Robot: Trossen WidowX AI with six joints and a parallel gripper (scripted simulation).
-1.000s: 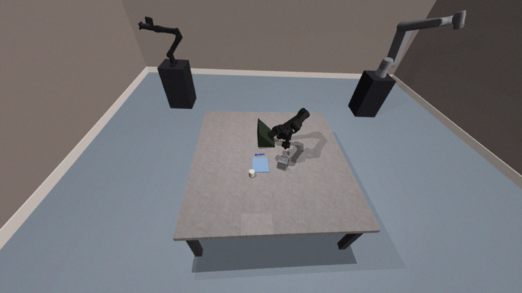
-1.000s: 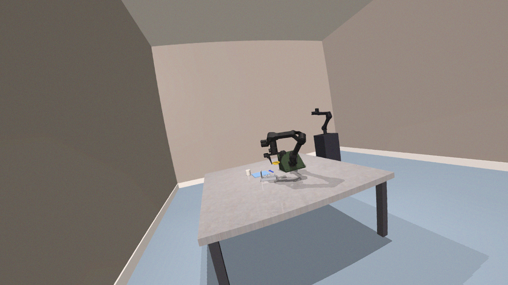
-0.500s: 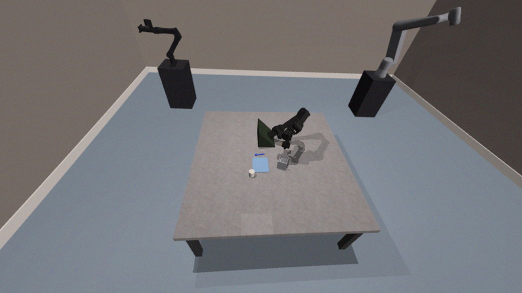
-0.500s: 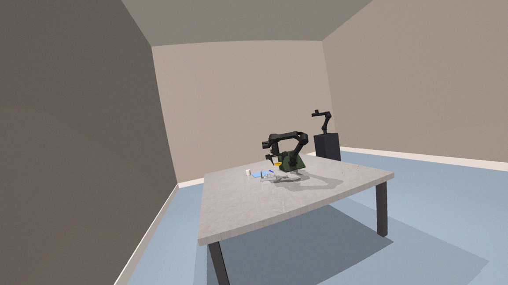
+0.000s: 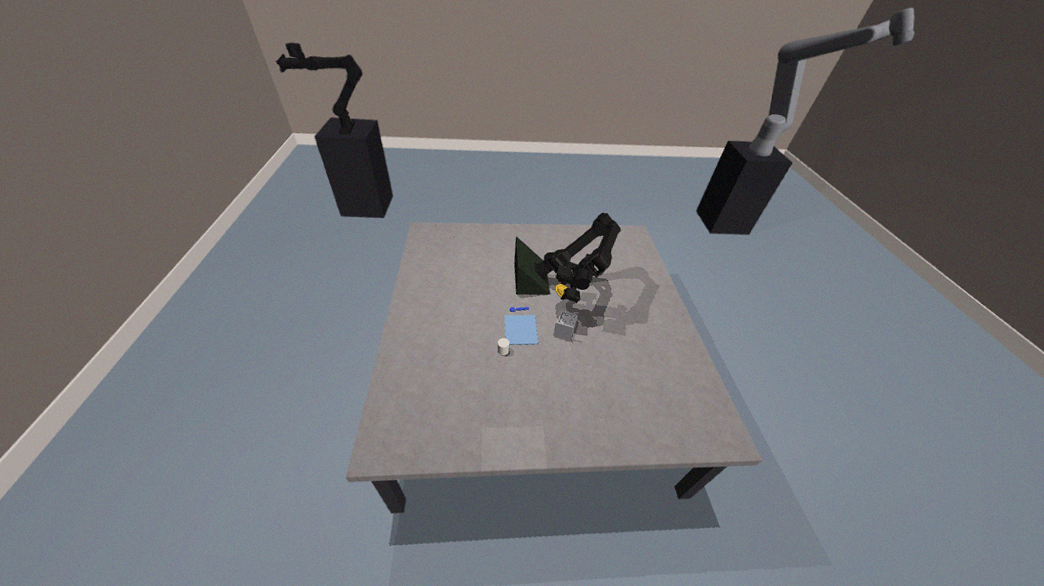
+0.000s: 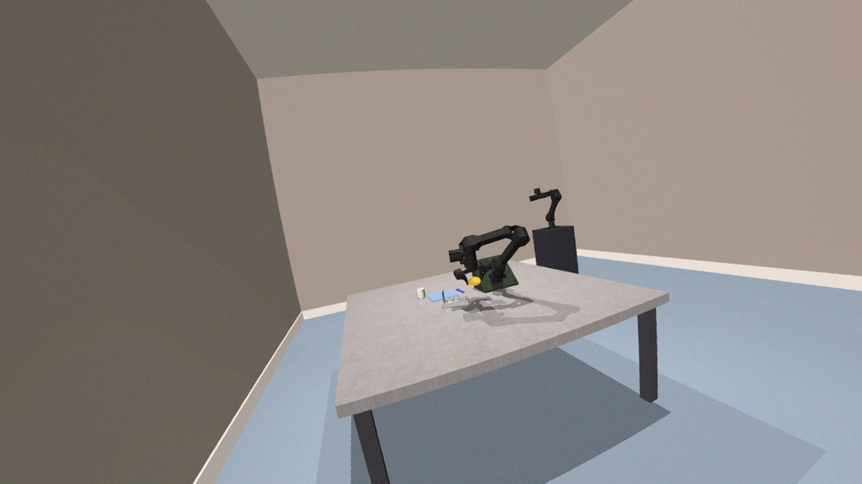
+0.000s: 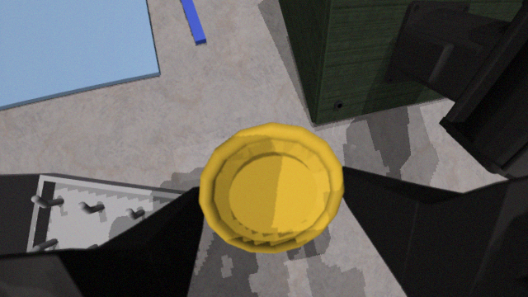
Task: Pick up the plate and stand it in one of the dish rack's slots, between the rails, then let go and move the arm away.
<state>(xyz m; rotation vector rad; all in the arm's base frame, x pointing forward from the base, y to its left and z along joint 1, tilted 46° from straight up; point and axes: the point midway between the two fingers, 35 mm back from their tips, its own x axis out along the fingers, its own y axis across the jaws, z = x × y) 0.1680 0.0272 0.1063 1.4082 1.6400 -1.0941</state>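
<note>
The grey dish rack lies 120 mm ahead of my gripper tip, 20 mm to the left of it and 60 mm below it. Round my gripper tip: blue spoon: 30 mm ahead, 180 mm to the right, 80 mm below; then yellow plate: 10 mm above; then light blue mat: 140 mm ahead, 170 mm to the right, 80 mm below.
</note>
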